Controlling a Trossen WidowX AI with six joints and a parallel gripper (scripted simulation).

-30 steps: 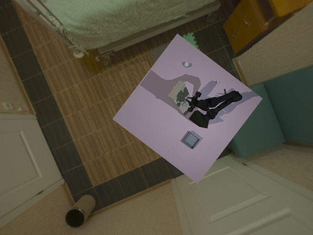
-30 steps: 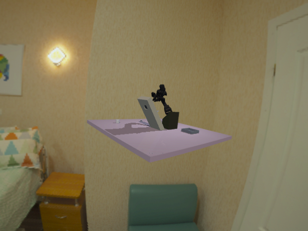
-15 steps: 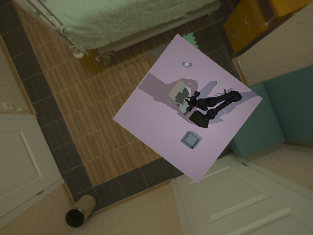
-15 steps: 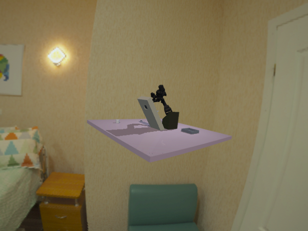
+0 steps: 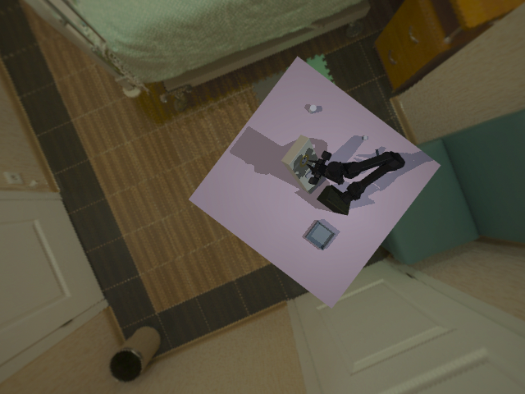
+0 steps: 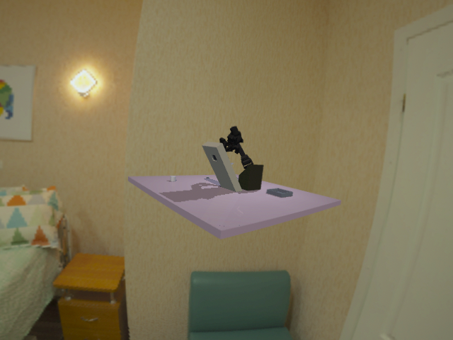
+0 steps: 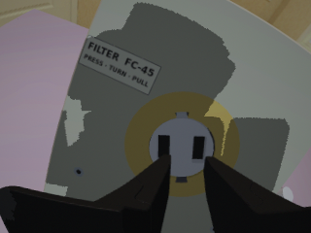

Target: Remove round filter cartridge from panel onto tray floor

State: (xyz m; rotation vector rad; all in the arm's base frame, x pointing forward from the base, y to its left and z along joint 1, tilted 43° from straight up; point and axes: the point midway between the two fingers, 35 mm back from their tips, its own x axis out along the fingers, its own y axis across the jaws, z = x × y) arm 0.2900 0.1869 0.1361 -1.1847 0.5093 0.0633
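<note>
Now: gripper tip 30 mm short of the round grey filter cartridge and 30 mm above it. The rest, counted from my gripper tip: grey tray 450 mm behind, 290 mm below, 220 mm to the left.
</note>
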